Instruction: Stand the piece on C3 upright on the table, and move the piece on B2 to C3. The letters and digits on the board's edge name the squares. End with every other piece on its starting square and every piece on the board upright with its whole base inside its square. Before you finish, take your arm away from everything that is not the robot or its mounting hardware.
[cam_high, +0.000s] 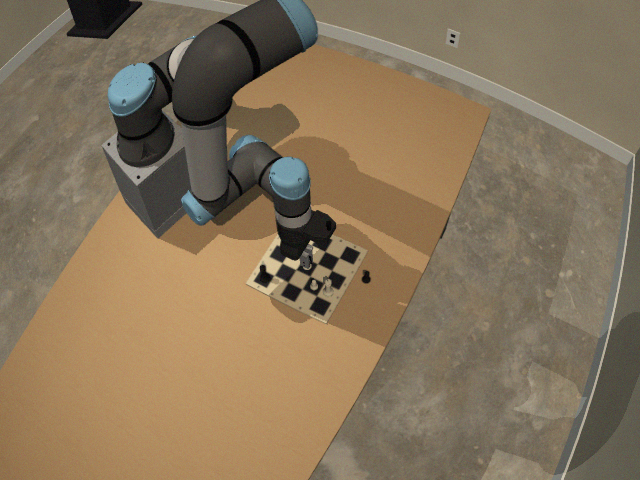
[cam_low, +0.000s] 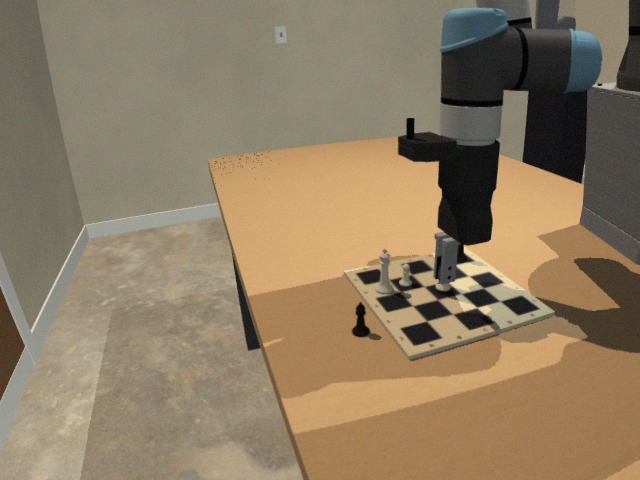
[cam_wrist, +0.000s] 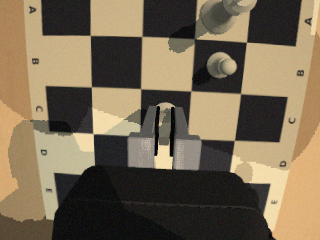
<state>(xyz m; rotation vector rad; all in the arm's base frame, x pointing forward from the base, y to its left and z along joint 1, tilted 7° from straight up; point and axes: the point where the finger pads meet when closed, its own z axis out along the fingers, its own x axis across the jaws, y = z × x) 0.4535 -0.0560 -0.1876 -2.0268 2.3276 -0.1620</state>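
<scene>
The white knight lies 2 cm below my hand. From my hand the other things lie so: chessboard: 4 cm below; then white pawn: 4 cm to the right, 3 cm ahead, 2 cm below; then white king: 7 cm ahead, 4 cm to the right.
</scene>
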